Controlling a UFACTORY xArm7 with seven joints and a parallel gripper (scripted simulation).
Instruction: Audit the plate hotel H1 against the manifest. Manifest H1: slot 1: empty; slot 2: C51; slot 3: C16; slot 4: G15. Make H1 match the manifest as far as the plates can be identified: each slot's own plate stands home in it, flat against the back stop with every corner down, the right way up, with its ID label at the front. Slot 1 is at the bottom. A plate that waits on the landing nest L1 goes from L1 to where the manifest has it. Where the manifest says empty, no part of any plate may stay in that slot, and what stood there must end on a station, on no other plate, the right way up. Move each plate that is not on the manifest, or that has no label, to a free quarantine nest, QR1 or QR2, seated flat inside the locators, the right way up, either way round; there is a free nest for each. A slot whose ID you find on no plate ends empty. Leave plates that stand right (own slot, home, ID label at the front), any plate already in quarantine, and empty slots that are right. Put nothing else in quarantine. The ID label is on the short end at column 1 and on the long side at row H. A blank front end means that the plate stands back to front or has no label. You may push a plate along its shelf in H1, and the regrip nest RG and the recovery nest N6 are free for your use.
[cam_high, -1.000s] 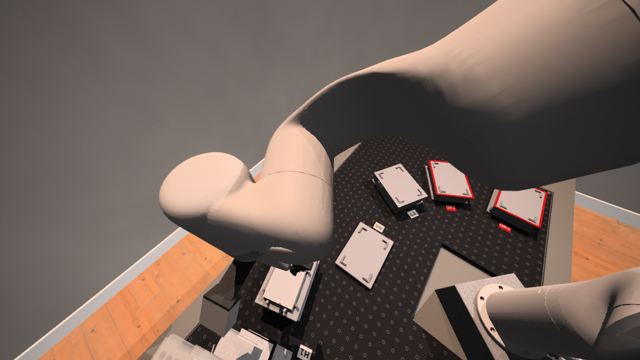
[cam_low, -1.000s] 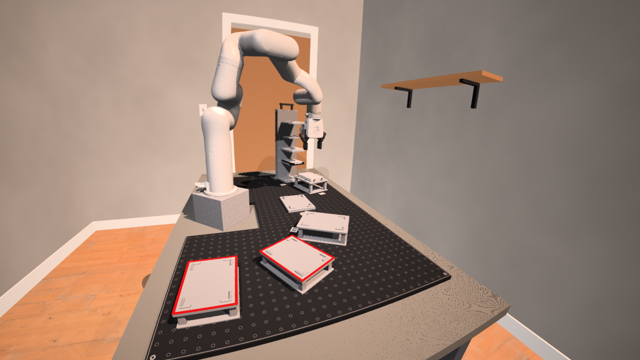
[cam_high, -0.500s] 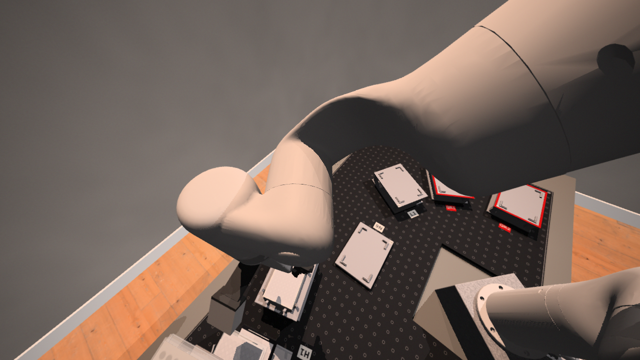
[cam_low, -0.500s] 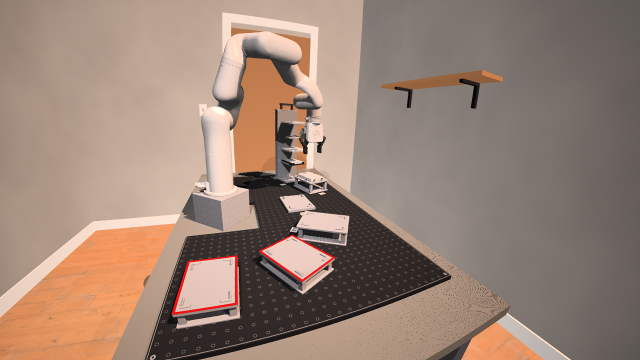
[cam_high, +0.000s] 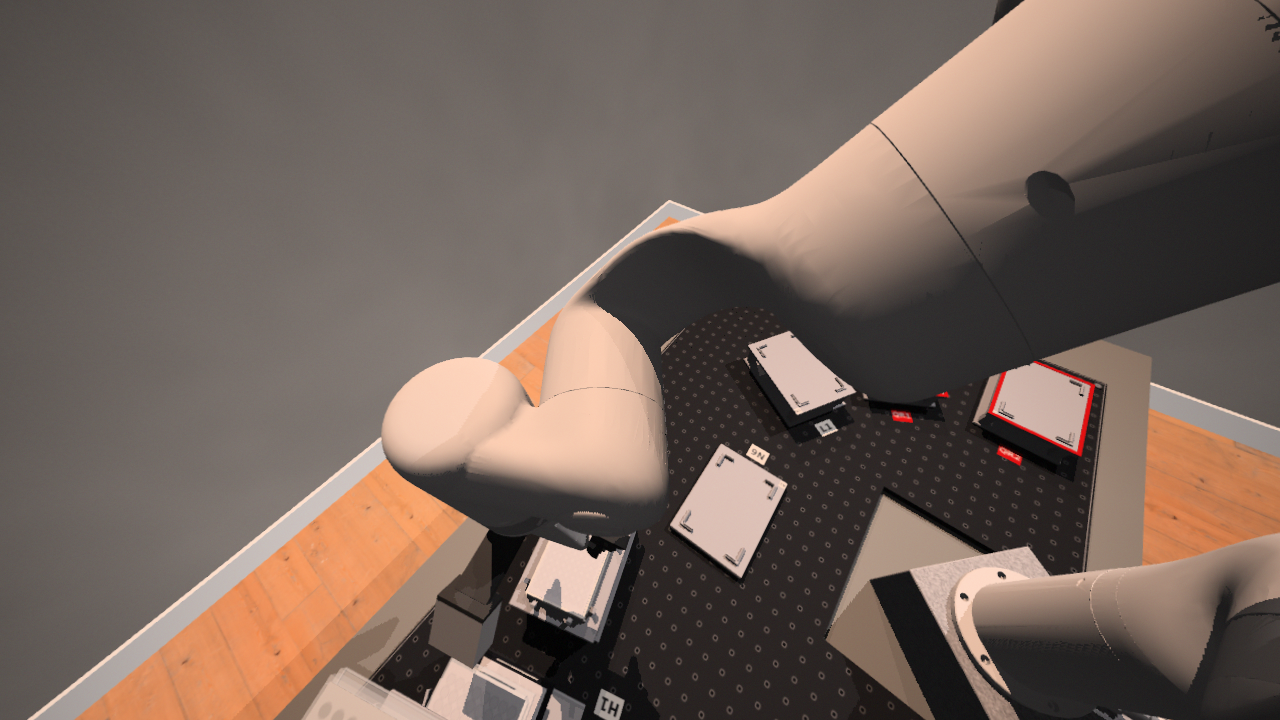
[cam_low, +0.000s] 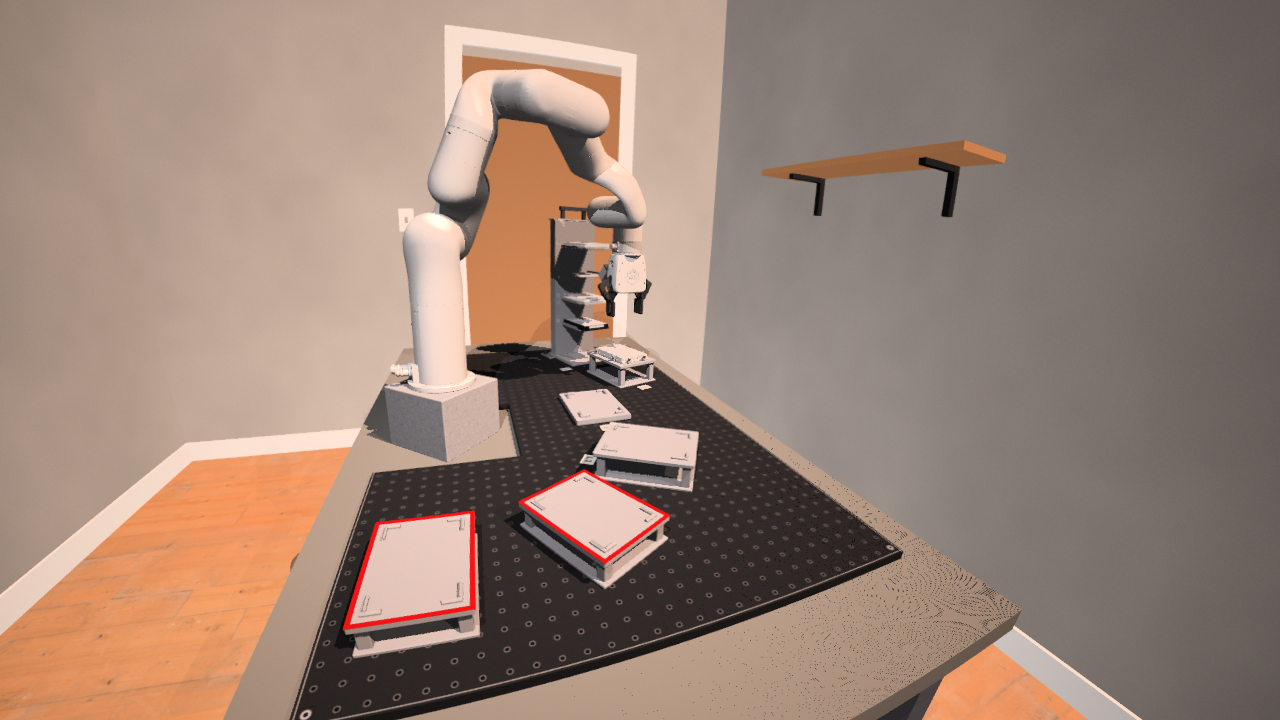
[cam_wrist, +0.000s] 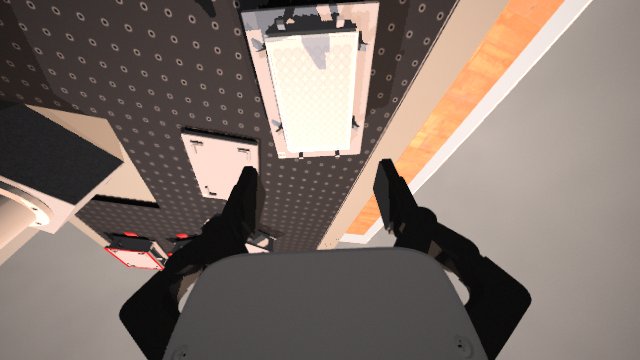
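My gripper is now 10 mm to the right of the white well plate and 120 mm above it. From my hand the other things lie so: regrip nest RG (10 mm to the left, 130 mm below); clear plate labelled C51 (60 mm behind, 190 mm to the left, 10 mm above); RG label (30 mm ahead, 90 mm to the right, 190 mm below).
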